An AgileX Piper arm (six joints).
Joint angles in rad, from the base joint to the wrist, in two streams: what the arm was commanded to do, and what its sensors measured. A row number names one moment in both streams.
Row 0, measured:
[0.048, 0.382, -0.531, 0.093, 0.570, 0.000]
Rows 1 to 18, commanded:
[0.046, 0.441, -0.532, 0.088, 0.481, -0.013]
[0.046, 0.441, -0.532, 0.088, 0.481, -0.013]
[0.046, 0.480, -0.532, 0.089, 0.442, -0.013]
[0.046, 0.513, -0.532, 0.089, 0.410, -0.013]
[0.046, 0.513, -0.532, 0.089, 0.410, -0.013]
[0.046, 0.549, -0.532, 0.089, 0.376, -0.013]
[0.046, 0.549, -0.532, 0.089, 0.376, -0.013]
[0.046, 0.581, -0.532, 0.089, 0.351, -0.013]
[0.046, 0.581, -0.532, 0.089, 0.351, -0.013]
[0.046, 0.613, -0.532, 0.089, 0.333, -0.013]
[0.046, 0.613, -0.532, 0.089, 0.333, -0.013]
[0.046, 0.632, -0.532, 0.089, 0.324, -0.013]
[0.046, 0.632, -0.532, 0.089, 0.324, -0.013]
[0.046, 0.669, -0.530, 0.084, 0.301, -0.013]
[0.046, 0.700, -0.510, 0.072, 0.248, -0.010]
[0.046, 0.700, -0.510, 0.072, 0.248, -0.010]
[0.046, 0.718, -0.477, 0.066, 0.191, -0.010]
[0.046, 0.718, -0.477, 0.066, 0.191, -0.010]
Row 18, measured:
[0.048, 0.691, -0.512, 0.083, 0.272, 0.000]
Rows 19 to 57, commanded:
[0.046, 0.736, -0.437, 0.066, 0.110, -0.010]
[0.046, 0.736, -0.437, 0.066, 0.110, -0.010]
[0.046, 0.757, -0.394, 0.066, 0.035, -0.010]
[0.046, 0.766, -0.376, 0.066, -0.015, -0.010]
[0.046, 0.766, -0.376, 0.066, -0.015, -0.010]
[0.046, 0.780, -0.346, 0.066, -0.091, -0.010]
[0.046, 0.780, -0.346, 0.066, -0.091, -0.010]
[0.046, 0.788, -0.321, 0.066, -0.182, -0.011]
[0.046, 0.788, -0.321, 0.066, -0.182, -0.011]
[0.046, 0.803, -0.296, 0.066, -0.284, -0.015]
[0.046, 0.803, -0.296, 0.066, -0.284, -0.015]
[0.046, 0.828, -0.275, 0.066, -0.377, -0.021]
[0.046, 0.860, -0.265, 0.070, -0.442, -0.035]
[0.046, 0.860, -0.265, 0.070, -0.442, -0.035]
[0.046, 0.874, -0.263, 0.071, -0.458, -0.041]
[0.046, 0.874, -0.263, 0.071, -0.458, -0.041]
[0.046, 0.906, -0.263, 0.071, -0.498, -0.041]
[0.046, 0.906, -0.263, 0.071, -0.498, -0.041]
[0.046, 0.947, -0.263, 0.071, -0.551, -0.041]
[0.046, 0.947, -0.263, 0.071, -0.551, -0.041]
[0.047, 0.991, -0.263, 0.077, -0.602, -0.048]
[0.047, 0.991, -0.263, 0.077, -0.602, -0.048]
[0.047, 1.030, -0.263, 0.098, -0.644, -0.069]
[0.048, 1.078, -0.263, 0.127, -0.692, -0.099]
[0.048, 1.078, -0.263, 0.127, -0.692, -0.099]
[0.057, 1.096, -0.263, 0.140, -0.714, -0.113]
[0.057, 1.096, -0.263, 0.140, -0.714, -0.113]
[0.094, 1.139, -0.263, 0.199, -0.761, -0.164]
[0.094, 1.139, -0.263, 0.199, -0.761, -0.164]
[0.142, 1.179, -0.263, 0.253, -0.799, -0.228]
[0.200, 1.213, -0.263, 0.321, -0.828, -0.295]
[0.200, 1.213, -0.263, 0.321, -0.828, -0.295]
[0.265, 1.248, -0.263, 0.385, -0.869, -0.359]
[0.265, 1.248, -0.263, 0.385, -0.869, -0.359]
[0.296, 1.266, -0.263, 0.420, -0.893, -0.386]
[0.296, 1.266, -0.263, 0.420, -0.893, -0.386]
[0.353, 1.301, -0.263, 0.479, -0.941, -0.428]
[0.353, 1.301, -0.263, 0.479, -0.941, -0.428]
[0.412, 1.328, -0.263, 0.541, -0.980, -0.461]
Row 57, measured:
[0.347, 1.298, -0.264, 0.453, -0.906, -0.401]
